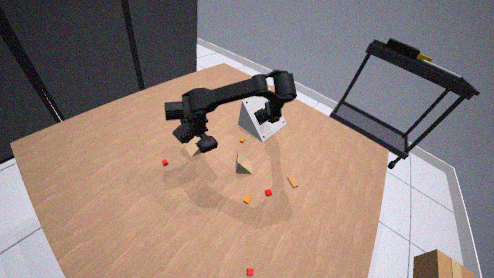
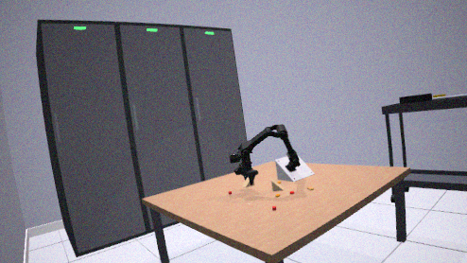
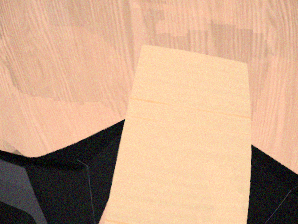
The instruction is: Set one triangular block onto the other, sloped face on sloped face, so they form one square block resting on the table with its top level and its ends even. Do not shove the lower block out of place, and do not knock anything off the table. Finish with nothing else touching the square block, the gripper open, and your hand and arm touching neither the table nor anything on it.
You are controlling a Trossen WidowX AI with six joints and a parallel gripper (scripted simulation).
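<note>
The pale wooden triangular block is 1 cm behind my gripper tip and 1 cm above it. From my gripper tip the other things lie so: tan piece (36 cm to the left, 18 cm behind, 3 cm below).
</note>
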